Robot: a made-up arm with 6 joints. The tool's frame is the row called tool.
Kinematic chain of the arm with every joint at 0, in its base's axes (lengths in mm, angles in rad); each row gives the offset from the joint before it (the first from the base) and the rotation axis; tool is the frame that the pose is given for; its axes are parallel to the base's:
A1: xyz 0 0 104 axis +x
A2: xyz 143 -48 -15 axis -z
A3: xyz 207 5 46 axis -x
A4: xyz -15 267 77 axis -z
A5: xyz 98 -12 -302 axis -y
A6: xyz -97 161 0 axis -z
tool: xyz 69 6 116
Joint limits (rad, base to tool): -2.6..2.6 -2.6..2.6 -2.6..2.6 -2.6..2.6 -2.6..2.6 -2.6..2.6
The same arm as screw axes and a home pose.
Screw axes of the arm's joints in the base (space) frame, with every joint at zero. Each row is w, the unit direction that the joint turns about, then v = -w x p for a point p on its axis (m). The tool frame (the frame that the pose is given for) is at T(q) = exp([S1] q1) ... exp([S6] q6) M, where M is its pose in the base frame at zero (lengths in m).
S1 = (1, 0, 0, 0.0000, 0.1040, 0.0000)
S2 = (0, 0, -1, 0.0480, 0.1430, 0.0000)
S3 = (-1, 0, 0, 0.0000, -0.1350, -0.0430)
S4 = (0, 0, -1, -0.2240, 0.3350, 0.0000)
S5 = (0, -1, 0, -0.0900, 0.0000, -0.4330)
S6 = (0, 0, -1, -0.3730, 0.3360, 0.0000)
M: xyz 0.4050 0.3790 0.0260 (m) rpy 0.0000 0.0000 0.0000 (rad, as in URDF)
Joint limits (rad, base to tool): -2.6000..2.6000 -2.6000..2.6000 -2.6000..2.6000 -2.6000..2.6000 -2.6000..2.6000 -2.6000..2.6000

